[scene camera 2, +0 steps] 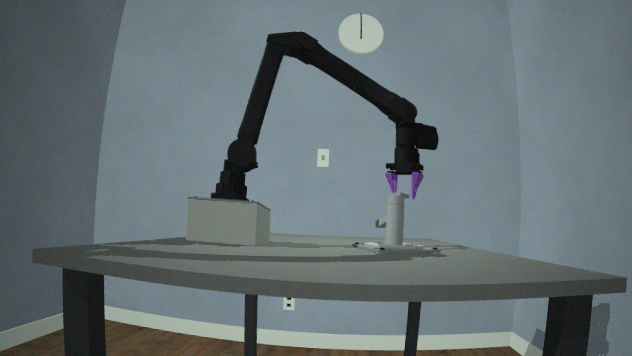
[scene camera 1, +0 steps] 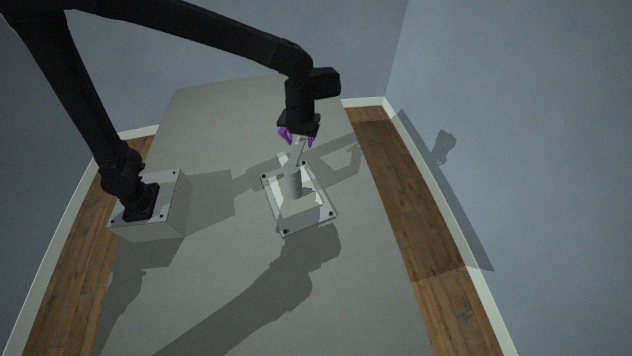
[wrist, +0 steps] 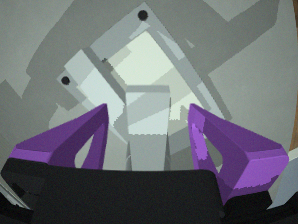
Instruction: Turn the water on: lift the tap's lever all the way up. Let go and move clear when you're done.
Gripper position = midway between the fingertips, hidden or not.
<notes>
In view: my gripper (scene camera 1: 300, 145) and a tap (scene camera 1: 301, 195).
My gripper also shows in the wrist view (wrist: 148, 111). The tap is seen too in the wrist view (wrist: 142, 61).
</notes>
